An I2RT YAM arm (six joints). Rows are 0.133 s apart.
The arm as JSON. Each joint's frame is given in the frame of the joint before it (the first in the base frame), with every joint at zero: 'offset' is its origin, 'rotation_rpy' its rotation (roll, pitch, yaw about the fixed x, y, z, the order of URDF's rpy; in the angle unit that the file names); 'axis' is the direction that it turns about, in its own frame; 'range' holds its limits. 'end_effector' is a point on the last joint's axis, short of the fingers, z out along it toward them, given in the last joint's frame.
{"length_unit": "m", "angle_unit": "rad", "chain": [
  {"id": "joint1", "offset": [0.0, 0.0, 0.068], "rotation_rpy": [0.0, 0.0, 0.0], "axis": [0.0, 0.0, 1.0], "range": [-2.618, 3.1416]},
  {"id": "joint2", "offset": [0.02, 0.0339, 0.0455], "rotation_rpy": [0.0, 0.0, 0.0], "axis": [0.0, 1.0, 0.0], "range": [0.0, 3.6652]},
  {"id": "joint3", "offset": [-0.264, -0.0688, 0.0], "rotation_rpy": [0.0, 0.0, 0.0], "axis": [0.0, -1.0, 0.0], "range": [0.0, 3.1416]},
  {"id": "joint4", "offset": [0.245, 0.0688, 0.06], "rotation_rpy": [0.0, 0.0, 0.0], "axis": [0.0, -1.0, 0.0], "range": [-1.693, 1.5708]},
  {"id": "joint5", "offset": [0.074, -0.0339, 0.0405], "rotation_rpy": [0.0, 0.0, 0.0], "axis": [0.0, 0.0, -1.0], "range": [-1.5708, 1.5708]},
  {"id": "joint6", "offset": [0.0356, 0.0, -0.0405], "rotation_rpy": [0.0, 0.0, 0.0], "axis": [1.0, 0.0, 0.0], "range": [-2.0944, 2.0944]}
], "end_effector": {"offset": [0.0, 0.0, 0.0], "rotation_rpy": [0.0, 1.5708, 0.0]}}
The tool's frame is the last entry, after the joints.
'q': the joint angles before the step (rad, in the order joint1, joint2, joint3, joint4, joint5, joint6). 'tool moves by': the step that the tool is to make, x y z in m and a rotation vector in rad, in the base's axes. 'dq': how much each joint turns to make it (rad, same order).
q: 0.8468 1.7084 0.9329 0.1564 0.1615 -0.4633
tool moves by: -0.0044 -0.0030 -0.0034 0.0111 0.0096 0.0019
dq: 0.0029 -0.0112 -0.0287 0.0174 -0.0076 0.0126
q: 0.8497 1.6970 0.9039 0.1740 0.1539 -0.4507
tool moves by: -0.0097 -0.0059 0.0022 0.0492 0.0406 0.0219
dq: 0.0046 -0.0448 -0.0417 0.0018 -0.0505 0.0417
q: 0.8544 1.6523 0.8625 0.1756 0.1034 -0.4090
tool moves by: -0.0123 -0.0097 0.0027 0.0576 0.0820 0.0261
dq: 0.0003 -0.0629 -0.0477 -0.0298 -0.0790 0.0661
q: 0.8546 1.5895 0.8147 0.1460 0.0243 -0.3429
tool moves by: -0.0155 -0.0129 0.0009 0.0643 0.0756 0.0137
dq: 0.0027 -0.0783 -0.0721 -0.0065 -0.0673 0.0737
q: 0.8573 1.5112 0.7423 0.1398 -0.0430 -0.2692
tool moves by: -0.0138 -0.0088 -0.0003 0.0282 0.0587 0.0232
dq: 0.0101 -0.0607 -0.0502 -0.0244 -0.0479 0.0429
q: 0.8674 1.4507 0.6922 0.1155 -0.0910 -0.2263
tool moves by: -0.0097 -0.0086 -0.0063 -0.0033 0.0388 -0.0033
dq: 0.0052 -0.0362 -0.0492 -0.0119 -0.0100 0.0272
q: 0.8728 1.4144 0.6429 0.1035 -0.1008 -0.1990
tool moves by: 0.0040 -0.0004 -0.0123 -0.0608 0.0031 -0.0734
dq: -0.0019 0.0439 -0.0015 -0.0021 0.0785 0.0174
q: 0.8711 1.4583 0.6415 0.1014 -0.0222 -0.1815
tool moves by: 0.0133 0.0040 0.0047 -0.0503 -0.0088 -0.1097
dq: -0.0139 0.0387 0.0688 -0.0635 0.0975 0.0347
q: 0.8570 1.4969 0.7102 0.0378 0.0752 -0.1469
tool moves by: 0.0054 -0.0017 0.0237 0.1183 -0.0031 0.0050
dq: -0.0261 -0.0528 0.0276 0.0087 -0.0731 0.0380
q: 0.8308 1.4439 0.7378 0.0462 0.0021 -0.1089
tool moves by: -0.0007 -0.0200 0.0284 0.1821 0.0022 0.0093
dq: -0.0621 -0.1268 -0.0294 0.0362 -0.1309 0.0668
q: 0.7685 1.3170 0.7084 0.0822 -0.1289 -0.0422
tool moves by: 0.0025 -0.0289 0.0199 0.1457 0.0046 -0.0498
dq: -0.0970 -0.1152 -0.0373 0.0287 -0.0932 0.0799
